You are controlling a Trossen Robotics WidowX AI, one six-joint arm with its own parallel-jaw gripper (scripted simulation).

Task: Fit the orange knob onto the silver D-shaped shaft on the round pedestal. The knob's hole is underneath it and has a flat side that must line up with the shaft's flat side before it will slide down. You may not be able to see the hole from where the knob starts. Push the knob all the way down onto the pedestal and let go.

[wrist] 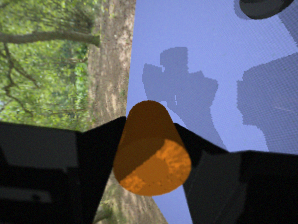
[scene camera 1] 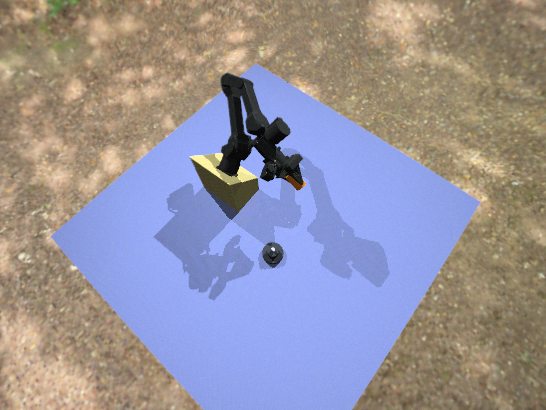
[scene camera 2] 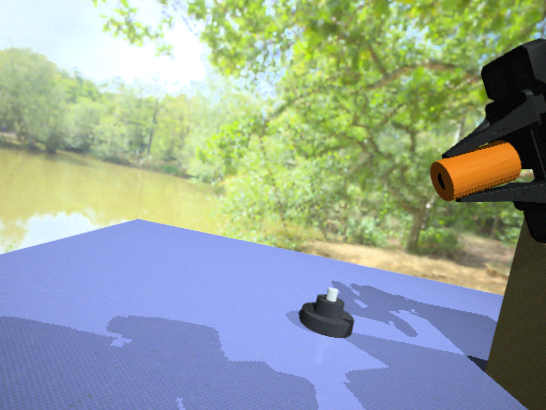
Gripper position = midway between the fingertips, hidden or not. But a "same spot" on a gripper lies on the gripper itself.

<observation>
my gripper: wrist 148,124; scene camera 1; scene camera 2
same spot on my gripper: [scene camera 2: 513,112] = [scene camera 1: 299,167]
</observation>
